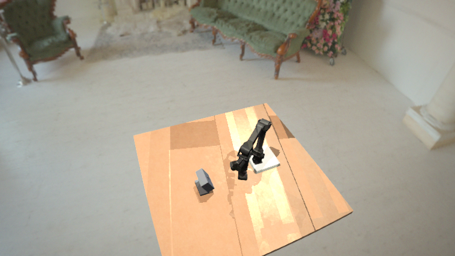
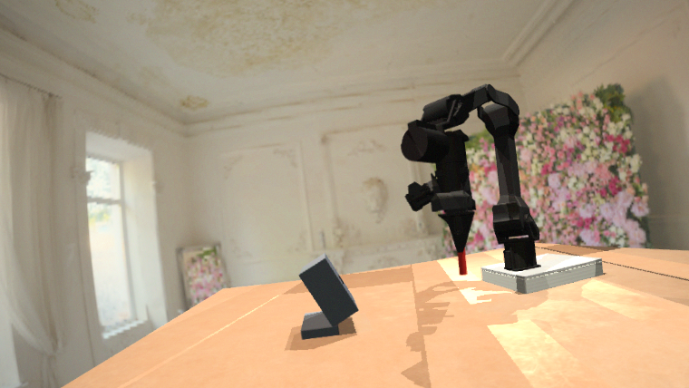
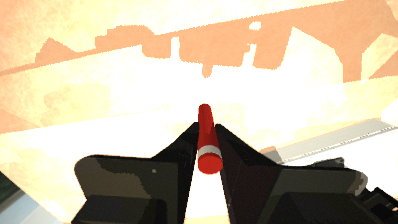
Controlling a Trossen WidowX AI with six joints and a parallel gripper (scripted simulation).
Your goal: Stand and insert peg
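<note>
Right now my gripper tip is 24 cm short of the grey sloped panel, 7 cm to the left of it and 4 cm above it. Also, from my gripper tip: grey foot 27 cm ahead, 6 cm to the right, 11 cm below; red peg 2 cm above.
</note>
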